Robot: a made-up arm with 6 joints. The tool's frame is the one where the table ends. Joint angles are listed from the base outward.
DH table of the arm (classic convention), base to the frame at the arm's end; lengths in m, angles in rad. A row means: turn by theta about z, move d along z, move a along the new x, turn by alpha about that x. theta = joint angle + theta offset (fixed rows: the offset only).
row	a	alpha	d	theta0
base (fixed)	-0.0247	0	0	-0.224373
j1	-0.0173	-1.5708	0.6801	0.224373
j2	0.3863	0	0	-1.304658
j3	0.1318	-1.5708	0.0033	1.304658
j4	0.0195	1.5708	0.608	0
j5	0.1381	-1.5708	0.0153	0
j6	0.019	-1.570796	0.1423	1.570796
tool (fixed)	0	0	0.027	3.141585
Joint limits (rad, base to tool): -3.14..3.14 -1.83..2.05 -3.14..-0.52 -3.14..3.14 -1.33..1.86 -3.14..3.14
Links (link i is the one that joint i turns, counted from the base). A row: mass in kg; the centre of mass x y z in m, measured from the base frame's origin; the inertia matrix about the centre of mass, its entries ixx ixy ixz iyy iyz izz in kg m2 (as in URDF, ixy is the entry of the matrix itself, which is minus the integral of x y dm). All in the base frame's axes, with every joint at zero. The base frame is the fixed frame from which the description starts. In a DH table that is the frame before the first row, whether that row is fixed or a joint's. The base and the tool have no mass.
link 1: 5.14; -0.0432 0.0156 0.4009; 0.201 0 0.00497 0.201 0 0.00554
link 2: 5.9; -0.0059 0.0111 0.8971; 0.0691 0 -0.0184 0.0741 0 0.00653
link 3: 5.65; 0.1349 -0.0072 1.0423; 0.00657 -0.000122 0 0.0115 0 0.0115
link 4: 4.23; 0.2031 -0.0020 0.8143; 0.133 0 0.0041 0.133 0 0.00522
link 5: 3.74; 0.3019 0.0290 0.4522; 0.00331 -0.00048 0 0.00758 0 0.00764
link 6: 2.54; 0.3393 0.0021 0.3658; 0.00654 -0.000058 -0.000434 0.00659 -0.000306 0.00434
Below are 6 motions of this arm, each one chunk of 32 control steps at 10 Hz.
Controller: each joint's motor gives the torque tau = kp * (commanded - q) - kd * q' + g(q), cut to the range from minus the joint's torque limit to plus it. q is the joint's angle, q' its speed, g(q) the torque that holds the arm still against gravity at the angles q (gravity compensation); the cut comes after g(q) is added. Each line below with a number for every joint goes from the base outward.
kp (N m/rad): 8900 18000 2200 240 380 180
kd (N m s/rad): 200 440 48 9.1 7.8 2.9
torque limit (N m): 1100 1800 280 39 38 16
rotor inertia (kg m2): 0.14 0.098 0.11 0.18 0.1 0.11
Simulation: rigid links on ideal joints. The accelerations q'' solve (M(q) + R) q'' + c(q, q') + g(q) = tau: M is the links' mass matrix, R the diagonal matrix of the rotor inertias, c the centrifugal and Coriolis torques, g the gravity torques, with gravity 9.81 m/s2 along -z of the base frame. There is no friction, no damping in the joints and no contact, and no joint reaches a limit. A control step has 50 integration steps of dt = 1/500 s. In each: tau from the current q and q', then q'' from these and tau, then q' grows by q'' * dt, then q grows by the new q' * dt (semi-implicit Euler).
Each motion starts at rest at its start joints. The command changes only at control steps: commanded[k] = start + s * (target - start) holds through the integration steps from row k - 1 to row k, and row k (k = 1, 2, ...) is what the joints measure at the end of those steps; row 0 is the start. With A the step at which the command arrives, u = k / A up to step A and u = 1 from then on. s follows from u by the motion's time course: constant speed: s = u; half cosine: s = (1 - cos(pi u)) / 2; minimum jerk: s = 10 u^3 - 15 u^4 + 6 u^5; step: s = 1 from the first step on.
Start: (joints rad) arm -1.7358 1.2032 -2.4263 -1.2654 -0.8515 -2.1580
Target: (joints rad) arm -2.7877 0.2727 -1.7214 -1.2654 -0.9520 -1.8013
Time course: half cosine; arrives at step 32
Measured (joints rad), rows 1 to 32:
1: -1.7390 1.2009 -2.4249 -1.2654 -0.8526 -2.1569
2: -1.7478 1.1941 -2.4206 -1.2647 -0.8548 -2.1538
3: -1.7613 1.1829 -2.4130 -1.2637 -0.8571 -2.1491
4: -1.7798 1.1675 -2.4020 -1.2631 -0.8600 -2.1428
5: -1.8028 1.1479 -2.3879 -1.2624 -0.8633 -2.1349
6: -1.8303 1.1243 -2.3708 -1.2617 -0.8670 -2.1255
7: -1.8619 1.0970 -2.3508 -1.2610 -0.8711 -2.1147
8: -1.8973 1.0663 -2.3281 -1.2604 -0.8755 -2.1025
9: -1.9362 1.0324 -2.3030 -1.2599 -0.8803 -2.0892
10: -1.9782 0.9957 -2.2756 -1.2594 -0.8853 -2.0748
11: -2.0230 0.9565 -2.2463 -1.2590 -0.8906 -2.0595
12: -2.0700 0.9152 -2.2154 -1.2587 -0.8960 -2.0435
13: -2.1188 0.8722 -2.1831 -1.2585 -0.9016 -2.0268
14: -2.1689 0.8279 -2.1497 -1.2583 -0.9072 -2.0096
15: -2.2200 0.7827 -2.1155 -1.2582 -0.9128 -1.9921
16: -2.2713 0.7371 -2.0810 -1.2582 -0.9183 -1.9746
17: -2.3226 0.6915 -2.0463 -1.2582 -0.9236 -1.9570
18: -2.3732 0.6464 -2.0120 -1.2583 -0.9288 -1.9397
19: -2.4228 0.6021 -1.9782 -1.2585 -0.9336 -1.9228
20: -2.4708 0.5592 -1.9453 -1.2588 -0.9382 -1.9064
21: -2.5168 0.5179 -1.9137 -1.2591 -0.9423 -1.8908
22: -2.5604 0.4788 -1.8837 -1.2595 -0.9459 -1.8760
23: -2.6011 0.4422 -1.8555 -1.2600 -0.9490 -1.8622
24: -2.6387 0.4084 -1.8294 -1.2604 -0.9517 -1.8495
25: -2.6726 0.3778 -1.8056 -1.2609 -0.9537 -1.8381
26: -2.7027 0.3507 -1.7845 -1.2615 -0.9552 -1.8281
27: -2.7286 0.3273 -1.7662 -1.2620 -0.9562 -1.8196
28: -2.7500 0.3078 -1.7508 -1.2626 -0.9566 -1.8126
29: -2.7668 0.2925 -1.7386 -1.2632 -0.9564 -1.8072
30: -2.7788 0.2815 -1.7296 -1.2638 -0.9556 -1.8035
31: -2.7859 0.2748 -1.7240 -1.2644 -0.9544 -1.8014
32: -2.7879 0.2727 -1.7217 -1.2649 -0.9526 -1.8011

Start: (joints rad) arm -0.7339 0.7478 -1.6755 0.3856 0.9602 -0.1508
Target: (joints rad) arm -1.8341 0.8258 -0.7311 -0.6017 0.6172 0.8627
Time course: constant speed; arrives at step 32
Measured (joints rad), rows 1 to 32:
1: -0.7775 0.7508 -1.6422 0.3613 0.9442 -0.1134
2: -0.8095 0.7545 -1.6057 0.3320 0.9421 -0.0811
3: -0.8442 0.7561 -1.5808 0.2997 0.9275 -0.0504
4: -0.8785 0.7584 -1.5520 0.2694 0.9170 -0.0185
5: -0.9128 0.7612 -1.5203 0.2387 0.9087 0.0131
6: -0.9471 0.7635 -1.4917 0.2081 0.8978 0.0447
7: -0.9813 0.7658 -1.4627 0.1773 0.8872 0.0763
8: -1.0156 0.7683 -1.4326 0.1466 0.8776 0.1080
9: -1.0498 0.7708 -1.4033 0.1159 0.8672 0.1396
10: -1.0841 0.7731 -1.3739 0.0852 0.8569 0.1712
11: -1.1183 0.7756 -1.3443 0.0544 0.8468 0.2029
12: -1.1525 0.7780 -1.3148 0.0236 0.8366 0.2345
13: -1.1867 0.7804 -1.2854 -0.0071 0.8263 0.2662
14: -1.2209 0.7829 -1.2559 -0.0379 0.8160 0.2978
15: -1.2551 0.7853 -1.2264 -0.0687 0.8057 0.3295
16: -1.2893 0.7877 -1.1969 -0.0996 0.7954 0.3612
17: -1.3235 0.7901 -1.1674 -0.1304 0.7851 0.3929
18: -1.3576 0.7926 -1.1378 -0.1613 0.7747 0.4246
19: -1.3918 0.7950 -1.1083 -0.1923 0.7643 0.4563
20: -1.4259 0.7974 -1.0788 -0.2232 0.7539 0.4880
21: -1.4600 0.7998 -1.0493 -0.2542 0.7434 0.5197
22: -1.4942 0.8023 -1.0198 -0.2852 0.7329 0.5514
23: -1.5283 0.8047 -0.9903 -0.3162 0.7224 0.5831
24: -1.5624 0.8071 -0.9608 -0.3473 0.7118 0.6149
25: -1.5965 0.8096 -0.9312 -0.3785 0.7011 0.6466
26: -1.6306 0.8120 -0.9017 -0.4096 0.6904 0.6784
27: -1.6648 0.8144 -0.8722 -0.4408 0.6797 0.7101
28: -1.6989 0.8168 -0.8427 -0.4721 0.6689 0.7419
29: -1.7330 0.8193 -0.8131 -0.5033 0.6581 0.7737
30: -1.7672 0.8217 -0.7836 -0.5346 0.6472 0.8054
31: -1.8013 0.8241 -0.7541 -0.5659 0.6363 0.8372
32: -1.8355 0.8265 -0.7246 -0.5973 0.6253 0.8690

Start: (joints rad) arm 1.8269 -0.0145 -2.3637 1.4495 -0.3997 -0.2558
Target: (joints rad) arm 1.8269 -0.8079 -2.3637 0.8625 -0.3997 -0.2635
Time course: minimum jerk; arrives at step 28
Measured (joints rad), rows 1 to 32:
1: 1.8269 -0.0149 -2.3638 1.4493 -0.3997 -0.2558
2: 1.8269 -0.0172 -2.3643 1.4478 -0.3999 -0.2558
3: 1.8268 -0.0230 -2.3654 1.4432 -0.4003 -0.2559
4: 1.8268 -0.0335 -2.3669 1.4349 -0.4007 -0.2559
5: 1.8267 -0.0492 -2.3686 1.4226 -0.4011 -0.2561
6: 1.8266 -0.0707 -2.3704 1.4058 -0.4016 -0.2563
7: 1.8265 -0.0980 -2.3723 1.3848 -0.4021 -0.2566
8: 1.8265 -0.1310 -2.3741 1.3595 -0.4025 -0.2569
9: 1.8264 -0.1692 -2.3758 1.3304 -0.4028 -0.2573
10: 1.8263 -0.2122 -2.3774 1.2978 -0.4031 -0.2578
11: 1.8263 -0.2590 -2.3787 1.2626 -0.4033 -0.2583
12: 1.8263 -0.3090 -2.3797 1.2252 -0.4035 -0.2589
13: 1.8263 -0.3610 -2.3805 1.1864 -0.4035 -0.2594
14: 1.8263 -0.4140 -2.3809 1.1471 -0.4035 -0.2600
15: 1.8263 -0.4669 -2.3809 1.1080 -0.4035 -0.2606
16: 1.8263 -0.5188 -2.3806 1.0698 -0.4034 -0.2612
17: 1.8264 -0.5684 -2.3800 1.0334 -0.4032 -0.2617
18: 1.8265 -0.6149 -2.3790 0.9995 -0.4029 -0.2621
19: 1.8265 -0.6574 -2.3778 0.9686 -0.4027 -0.2626
20: 1.8266 -0.6951 -2.3762 0.9412 -0.4024 -0.2629
21: 1.8267 -0.7275 -2.3745 0.9179 -0.4020 -0.2632
22: 1.8267 -0.7542 -2.3726 0.8987 -0.4016 -0.2633
23: 1.8268 -0.7751 -2.3707 0.8839 -0.4012 -0.2635
24: 1.8268 -0.7903 -2.3688 0.8733 -0.4008 -0.2635
25: 1.8268 -0.8002 -2.3670 0.8666 -0.4004 -0.2636
26: 1.8269 -0.8056 -2.3655 0.8631 -0.4001 -0.2636
27: 1.8269 -0.8077 -2.3644 0.8621 -0.3998 -0.2635
28: 1.8269 -0.8079 -2.3637 0.8624 -0.3997 -0.2635
29: 1.8269 -0.8079 -2.3636 0.8627 -0.3997 -0.2635
30: 1.8269 -0.8079 -2.3637 0.8625 -0.3997 -0.2635
31: 1.8269 -0.8079 -2.3637 0.8625 -0.3997 -0.2635
32: 1.8269 -0.8079 -2.3637 0.8625 -0.3997 -0.2635

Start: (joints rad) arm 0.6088 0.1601 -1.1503 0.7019 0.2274 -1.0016
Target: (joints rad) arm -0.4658 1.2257 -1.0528 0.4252 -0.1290 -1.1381
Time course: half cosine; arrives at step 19
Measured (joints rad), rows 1 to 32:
1: 0.6006 0.1674 -1.1486 0.7018 0.2242 -1.0034
2: 0.5772 0.1894 -1.1428 0.7020 0.2174 -1.0072
3: 0.5399 0.2253 -1.1353 0.6996 0.2067 -1.0125
4: 0.4898 0.2737 -1.1284 0.6919 0.1913 -1.0196
5: 0.4281 0.3336 -1.1202 0.6809 0.1729 -1.0279
6: 0.3566 0.4034 -1.1115 0.6670 0.1516 -1.0372
7: 0.2773 0.4810 -1.1028 0.6499 0.1277 -1.0475
8: 0.1925 0.5644 -1.0939 0.6306 0.1020 -1.0582
9: 0.1046 0.6513 -1.0853 0.6095 0.0750 -1.0691
10: 0.0160 0.7393 -1.0770 0.5872 0.0471 -1.0801
11: -0.0710 0.8261 -1.0693 0.5641 0.0192 -1.0907
12: -0.1538 0.9093 -1.0623 0.5409 -0.0082 -1.1008
13: -0.2305 0.9865 -1.0564 0.5182 -0.0342 -1.1101
14: -0.2990 1.0558 -1.0517 0.4965 -0.0583 -1.1184
15: -0.3576 1.1151 -1.0484 0.4767 -0.0798 -1.1255
16: -0.4047 1.1629 -1.0466 0.4594 -0.0979 -1.1311
17: -0.4391 1.1979 -1.0465 0.4453 -0.1122 -1.1352
18: -0.4599 1.2191 -1.0479 0.4348 -0.1222 -1.1376
19: -0.4662 1.2259 -1.0510 0.4280 -0.1276 -1.1382
20: -0.4658 1.2256 -1.0534 0.4247 -0.1294 -1.1382
21: -0.4658 1.2257 -1.0530 0.4247 -0.1291 -1.1381
22: -0.4658 1.2258 -1.0525 0.4255 -0.1288 -1.1380
23: -0.4658 1.2257 -1.0529 0.4252 -0.1291 -1.1381
24: -0.4658 1.2257 -1.0528 0.4251 -0.1290 -1.1381
25: -0.4658 1.2257 -1.0527 0.4253 -0.1290 -1.1381
26: -0.4658 1.2257 -1.0528 0.4252 -0.1290 -1.1381
27: -0.4658 1.2257 -1.0528 0.4252 -0.1290 -1.1381
28: -0.4658 1.2257 -1.0528 0.4252 -0.1290 -1.1381
29: -0.4658 1.2257 -1.0528 0.4252 -0.1290 -1.1381
30: -0.4658 1.2257 -1.0528 0.4252 -0.1290 -1.1381
31: -0.4658 1.2257 -1.0528 0.4252 -0.1290 -1.1381
32: -0.4658 1.2257 -1.0528 0.4252 -0.1290 -1.1381

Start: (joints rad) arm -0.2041 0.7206 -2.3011 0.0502 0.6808 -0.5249
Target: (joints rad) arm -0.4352 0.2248 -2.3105 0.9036 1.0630 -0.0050
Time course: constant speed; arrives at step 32
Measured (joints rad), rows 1 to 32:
1: -0.2133 0.7051 -2.3029 0.0799 0.6923 -0.5036
2: -0.2202 0.6884 -2.3092 0.1075 0.6989 -0.4889
3: -0.2273 0.6735 -2.3063 0.1332 0.7136 -0.4723
4: -0.2346 0.6582 -2.3055 0.1604 0.7264 -0.4559
5: -0.2417 0.6424 -2.3076 0.1867 0.7366 -0.4399
6: -0.2489 0.6269 -2.3075 0.2133 0.7488 -0.4236
7: -0.2561 0.6116 -2.3072 0.2400 0.7611 -0.4073
8: -0.2633 0.5960 -2.3079 0.2666 0.7726 -0.3911
9: -0.2705 0.5805 -2.3082 0.2932 0.7844 -0.3748
10: -0.2777 0.5650 -2.3083 0.3198 0.7965 -0.3586
11: -0.2849 0.5495 -2.3087 0.3464 0.8083 -0.3423
12: -0.2920 0.5340 -2.3090 0.3730 0.8201 -0.3261
13: -0.2992 0.5186 -2.3093 0.3996 0.8320 -0.3098
14: -0.3064 0.5031 -2.3096 0.4262 0.8439 -0.2936
15: -0.3136 0.4876 -2.3099 0.4528 0.8558 -0.2773
16: -0.3208 0.4721 -2.3102 0.4794 0.8677 -0.2611
17: -0.3279 0.4566 -2.3105 0.5060 0.8796 -0.2449
18: -0.3351 0.4411 -2.3108 0.5326 0.8915 -0.2286
19: -0.3423 0.4256 -2.3111 0.5592 0.9034 -0.2124
20: -0.3495 0.4101 -2.3114 0.5858 0.9154 -0.1961
21: -0.3566 0.3946 -2.3117 0.6124 0.9273 -0.1799
22: -0.3638 0.3791 -2.3120 0.6390 0.9393 -0.1636
23: -0.3710 0.3636 -2.3123 0.6656 0.9512 -0.1474
24: -0.3781 0.3481 -2.3126 0.6921 0.9632 -0.1311
25: -0.3853 0.3326 -2.3129 0.7187 0.9752 -0.1149
26: -0.3925 0.3171 -2.3132 0.7453 0.9872 -0.0986
27: -0.3997 0.3016 -2.3135 0.7719 0.9992 -0.0823
28: -0.4069 0.2861 -2.3139 0.7985 1.0112 -0.0661
29: -0.4140 0.2706 -2.3142 0.8251 1.0233 -0.0498
30: -0.4212 0.2551 -2.3145 0.8517 1.0353 -0.0336
31: -0.4284 0.2396 -2.3148 0.8783 1.0474 -0.0173
32: -0.4356 0.2241 -2.3151 0.9049 1.0594 -0.0011

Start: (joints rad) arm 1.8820 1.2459 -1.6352 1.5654 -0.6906 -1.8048
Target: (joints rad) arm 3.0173 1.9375 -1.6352 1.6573 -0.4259 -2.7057
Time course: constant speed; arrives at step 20
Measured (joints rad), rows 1 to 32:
1: 1.9504 1.2821 -1.6266 1.5573 -0.6806 -1.8629
2: 2.0042 1.3171 -1.6245 1.5755 -0.6625 -1.9048
3: 2.0612 1.3512 -1.6270 1.5747 -0.6510 -1.9510
4: 2.1175 1.3858 -1.6267 1.5787 -0.6371 -1.9963
5: 2.1738 1.4204 -1.6263 1.5850 -0.6234 -2.0414
6: 2.2301 1.4549 -1.6268 1.5889 -0.6100 -2.0869
7: 2.2863 1.4895 -1.6269 1.5934 -0.5965 -2.1322
8: 2.3424 1.5240 -1.6269 1.5982 -0.5829 -2.1775
9: 2.3986 1.5586 -1.6271 1.6028 -0.5693 -2.2228
10: 2.4547 1.5931 -1.6272 1.6074 -0.5558 -2.2681
11: 2.5108 1.6276 -1.6273 1.6121 -0.5421 -2.3133
12: 2.5669 1.6622 -1.6275 1.6168 -0.5285 -2.3586
13: 2.6230 1.6967 -1.6276 1.6216 -0.5149 -2.4038
14: 2.6791 1.7313 -1.6277 1.6264 -0.5012 -2.4489
15: 2.7353 1.7658 -1.6278 1.6312 -0.4876 -2.4940
16: 2.7916 1.8004 -1.6279 1.6360 -0.4739 -2.5391
17: 2.8479 1.8349 -1.6279 1.6409 -0.4603 -2.5841
18: 2.9044 1.8695 -1.6280 1.6458 -0.4466 -2.6290
19: 2.9609 1.9041 -1.6280 1.6507 -0.4331 -2.6740
20: 3.0174 1.9386 -1.6280 1.6556 -0.4195 -2.7189
21: 3.0172 1.9378 -1.6335 1.6665 -0.4267 -2.7021
22: 3.0174 1.9371 -1.6377 1.6515 -0.4264 -2.7066
23: 3.0173 1.9376 -1.6345 1.6575 -0.4257 -2.7056
24: 3.0173 1.9376 -1.6348 1.6589 -0.4258 -2.7055
25: 3.0173 1.9374 -1.6356 1.6565 -0.4260 -2.7058
26: 3.0173 1.9375 -1.6351 1.6572 -0.4259 -2.7057
27: 3.0173 1.9375 -1.6351 1.6576 -0.4259 -2.7057
28: 3.0173 1.9375 -1.6353 1.6572 -0.4259 -2.7057
29: 3.0173 1.9375 -1.6352 1.6573 -0.4259 -2.7057
30: 3.0173 1.9375 -1.6352 1.6573 -0.4259 -2.7057
31: 3.0173 1.9375 -1.6352 1.6573 -0.4259 -2.7057
32: 3.0173 1.9375 -1.6352 1.6573 -0.4259 -2.7057

